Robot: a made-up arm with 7 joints.
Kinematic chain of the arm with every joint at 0, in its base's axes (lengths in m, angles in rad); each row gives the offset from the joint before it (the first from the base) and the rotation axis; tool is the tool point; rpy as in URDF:
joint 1: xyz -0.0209 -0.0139 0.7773 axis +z
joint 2: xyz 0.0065 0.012 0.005 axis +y
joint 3: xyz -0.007 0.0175 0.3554 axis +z
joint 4: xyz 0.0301 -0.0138 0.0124 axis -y
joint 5: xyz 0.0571 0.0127 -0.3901 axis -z
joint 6: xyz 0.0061 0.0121 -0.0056 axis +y
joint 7: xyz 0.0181 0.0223 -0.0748 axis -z
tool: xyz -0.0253 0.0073 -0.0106 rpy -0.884 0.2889 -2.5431
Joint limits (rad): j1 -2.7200..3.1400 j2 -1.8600..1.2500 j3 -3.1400..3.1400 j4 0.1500..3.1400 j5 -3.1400..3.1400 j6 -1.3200..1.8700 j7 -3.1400..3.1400
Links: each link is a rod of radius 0.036 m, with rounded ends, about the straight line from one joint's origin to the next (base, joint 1, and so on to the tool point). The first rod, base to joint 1, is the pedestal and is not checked.
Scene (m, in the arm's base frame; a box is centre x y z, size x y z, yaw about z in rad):
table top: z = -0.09
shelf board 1: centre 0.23 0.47 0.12 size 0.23 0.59 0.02 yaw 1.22
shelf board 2: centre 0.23 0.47 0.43 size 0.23 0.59 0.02 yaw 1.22
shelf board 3: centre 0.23 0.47 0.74 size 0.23 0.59 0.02 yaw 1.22
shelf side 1: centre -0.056 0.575 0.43 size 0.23 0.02 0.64 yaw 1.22
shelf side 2: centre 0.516 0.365 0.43 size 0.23 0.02 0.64 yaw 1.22
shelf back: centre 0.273 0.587 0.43 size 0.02 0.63 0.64 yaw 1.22
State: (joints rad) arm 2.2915 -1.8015 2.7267 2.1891 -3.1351 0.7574 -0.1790
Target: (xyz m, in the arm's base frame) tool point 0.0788 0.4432 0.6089
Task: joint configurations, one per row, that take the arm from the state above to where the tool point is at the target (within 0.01 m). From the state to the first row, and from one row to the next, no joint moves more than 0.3 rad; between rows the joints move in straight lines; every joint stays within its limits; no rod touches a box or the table.
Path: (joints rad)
1: 1.9980 -1.7818 2.6658 1.9769 -3.1162 0.7095 -0.1721
2: 1.7045 -1.7621 2.6049 1.7647 -3.0973 0.6616 -0.1652
3: 1.4110 -1.7425 2.5439 1.5525 -3.0784 0.6136 -0.1584
4: 1.1176 -1.7228 2.4830 1.3404 -3.0594 0.5657 -0.1515
5: 0.8241 -1.7031 2.4221 1.1282 -3.0405 0.5178 -0.1446
6: 0.5306 -1.6834 2.3612 0.9160 -3.0216 0.4699 -0.1377
7: 0.2371 -1.6638 2.3003 0.7038 -3.0027 0.4219 -0.1309
8: -0.0564 -1.6441 2.2394 0.4916 -2.9838 0.3740 -0.1240
9: -0.2247 -1.7520 2.1048 0.6878 -2.9952 0.3860 -0.1133
10: -0.3931 -1.8600 1.9702 0.8840 -3.0067 0.3979 -0.1027

